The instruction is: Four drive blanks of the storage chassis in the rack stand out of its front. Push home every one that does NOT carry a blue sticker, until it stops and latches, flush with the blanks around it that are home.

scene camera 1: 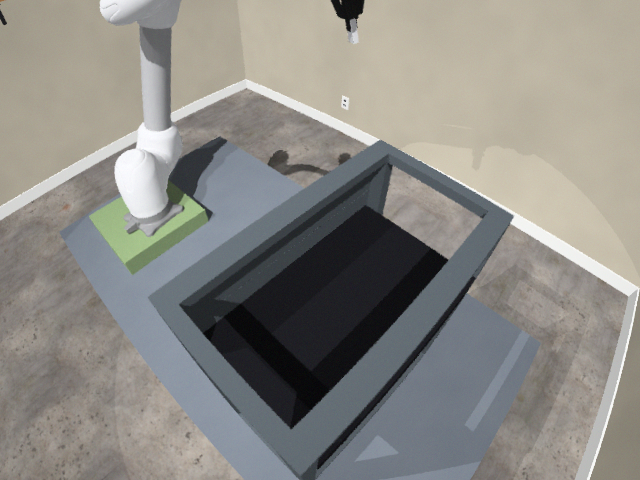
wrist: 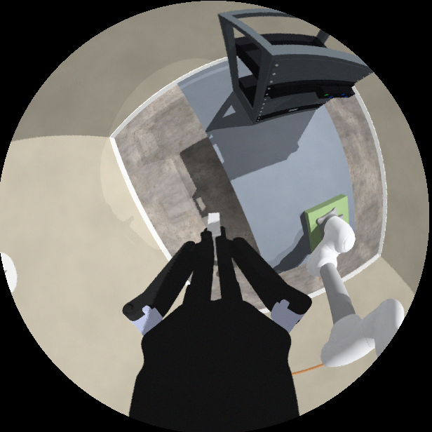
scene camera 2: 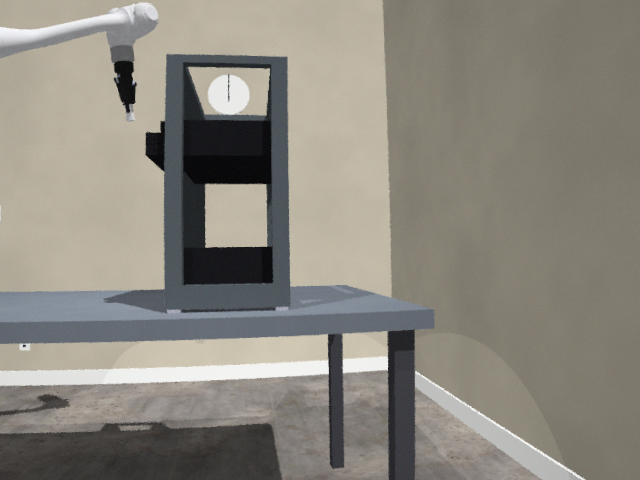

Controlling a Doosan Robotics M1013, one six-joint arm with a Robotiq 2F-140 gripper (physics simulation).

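Seen in the pictures: gripper, fingertip midpoint: (scene camera 1: 353, 41) (scene camera 2: 130, 120); arm's base, origin of the base link: (scene camera 1: 153, 214).
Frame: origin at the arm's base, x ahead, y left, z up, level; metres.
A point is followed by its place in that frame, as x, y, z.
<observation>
The grey rack (scene camera 1: 258, 237) {0.774, -0.183, 0.553} (scene camera 2: 174, 180) {0.738, -0.353, 0.244} (wrist: 264, 82) stands on the table and holds a black chassis (scene camera 1: 336, 294) {0.877, -0.117, 0.398} (scene camera 2: 227, 136) {0.863, -0.346, 0.357} high up. A black part (scene camera 2: 153, 143) {0.688, -0.309, 0.341} (wrist: 336, 92) stands out of the rack's front, with small green and blue spots in the wrist view. Single drive blanks and stickers are too small to tell apart there, and the front is hidden in scene camera 1. My gripper (scene camera 1: 352, 34) {0.572, 0.455, 0.615} (scene camera 2: 129, 113) {0.572, 0.455, 0.615} (wrist: 214, 220) is shut, its pale tips together with nothing between them. It points down in front of the rack, above the protruding part's height and apart from it.
A second black unit (scene camera 2: 227, 266) {0.862, -0.340, 0.041} sits low in the rack. The blue-grey table (scene camera 1: 248, 170) {0.085, 0.464, -0.065} (scene camera 2: 356, 312) {1.123, -0.512, -0.065} (wrist: 280, 200) carries the rack and the arm's green base block (scene camera 1: 170, 237) {0.135, -0.032, -0.017} (wrist: 312, 230). The rack's uprights and top rails frame open sides.
</observation>
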